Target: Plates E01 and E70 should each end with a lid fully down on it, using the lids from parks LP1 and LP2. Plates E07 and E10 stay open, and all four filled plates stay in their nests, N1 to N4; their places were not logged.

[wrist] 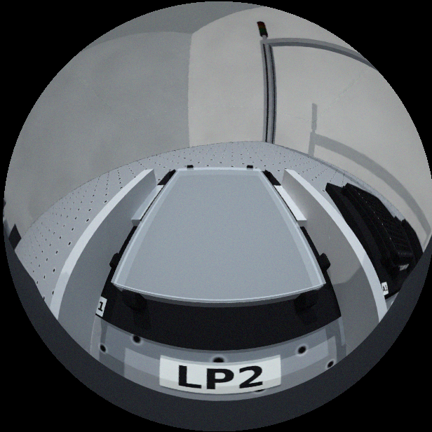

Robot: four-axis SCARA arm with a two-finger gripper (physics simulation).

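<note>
A pale, clear lid lies level at the black lid park LP2, in the middle of the wrist view. Its label LP2 shows in front. My gripper is down around the lid, one finger on each side, with the pads against its left and right edges. It is shut on the lid. The undersides of the pads' contact are hidden. A dark plate stands in a black nest at the right, partly cut off by the right finger. Its code and the nest's name do not show.
The perforated table top stretches behind and to the left. A grey post with a signal light stands at the back. The neighbouring nest and plate are close outside the right finger.
</note>
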